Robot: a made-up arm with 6 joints. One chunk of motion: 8 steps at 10 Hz.
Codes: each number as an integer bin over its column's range. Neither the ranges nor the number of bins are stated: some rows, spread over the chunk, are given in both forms.
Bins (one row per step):
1: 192 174 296 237 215 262
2: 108 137 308 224 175 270
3: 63 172 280 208 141 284
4: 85 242 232 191 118 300
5: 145 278 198 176 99 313
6: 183 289 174 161 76 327
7: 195 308 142 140 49 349
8: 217 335 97 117 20 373
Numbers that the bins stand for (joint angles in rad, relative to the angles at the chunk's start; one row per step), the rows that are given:
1: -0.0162 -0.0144 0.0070 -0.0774 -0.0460 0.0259
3: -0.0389 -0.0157 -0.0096 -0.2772 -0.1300 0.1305
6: -0.0178 0.0553 -0.1195 -0.6010 -0.2037 0.3350
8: -0.0118 0.0832 -0.1994 -0.9041 -0.2673 0.5538
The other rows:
2: -0.0310 -0.0369 0.0195 -0.1670 -0.0914 0.0640
4: -0.0350 0.0268 -0.0594 -0.3943 -0.1561 0.2066
5: -0.0245 0.0486 -0.0946 -0.4976 -0.1776 0.2684
7: -0.0157 0.0668 -0.1527 -0.7456 -0.2344 0.4396

